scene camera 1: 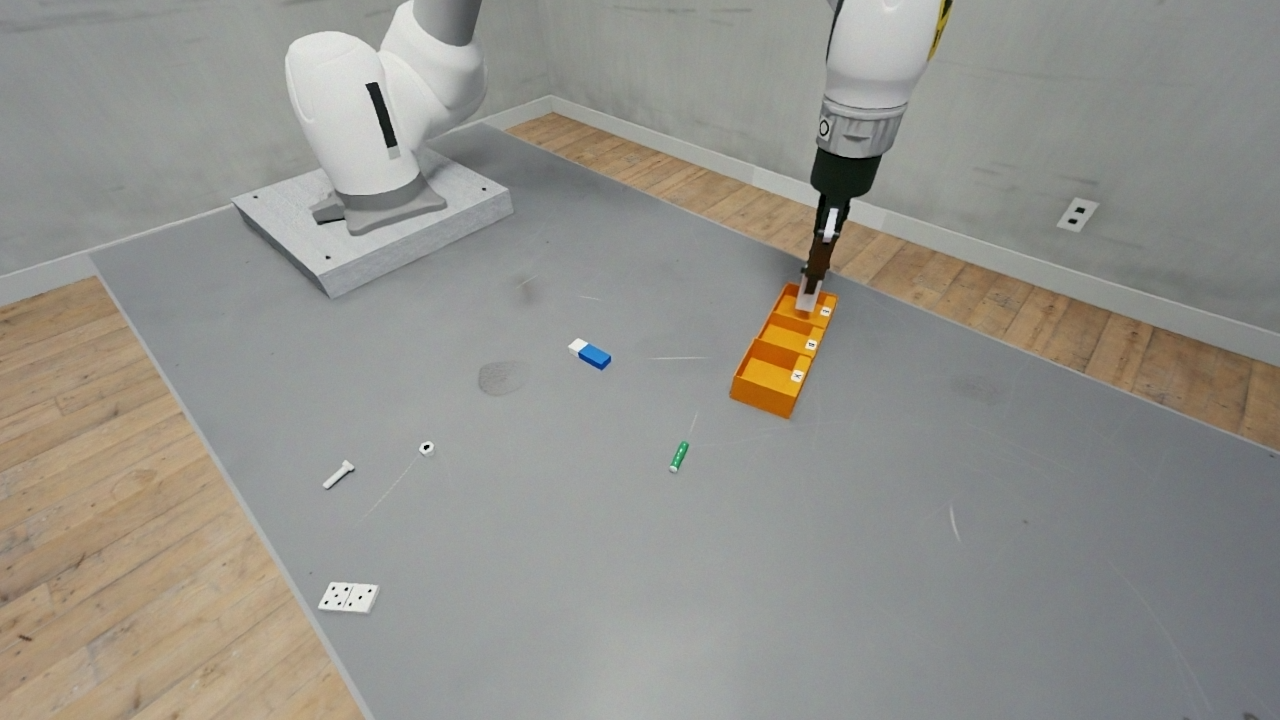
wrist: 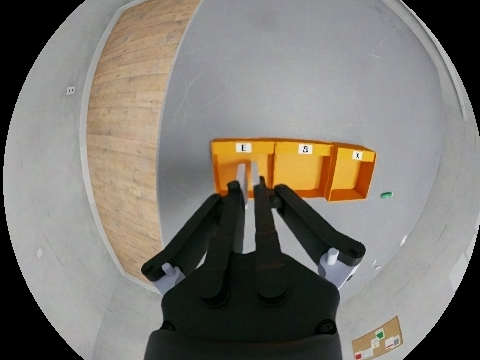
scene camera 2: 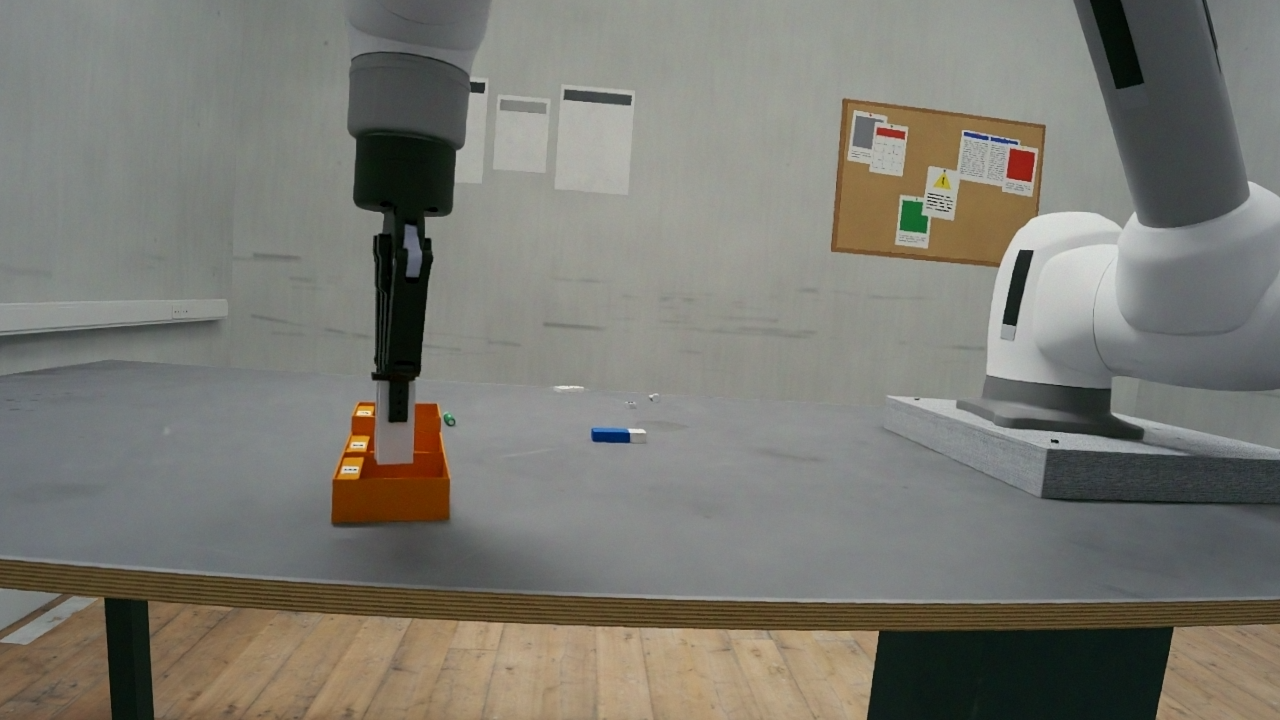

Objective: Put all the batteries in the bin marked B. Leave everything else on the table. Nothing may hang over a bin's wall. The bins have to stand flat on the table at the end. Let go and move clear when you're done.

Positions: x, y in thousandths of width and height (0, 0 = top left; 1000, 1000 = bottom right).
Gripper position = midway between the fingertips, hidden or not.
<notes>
In view: the gripper (scene camera 2: 307, 640) and a domino (scene camera 1: 266, 830).
The gripper also shows in scene camera 1 (scene camera 1: 629, 424) and in the wrist view (wrist: 520, 479).
</notes>
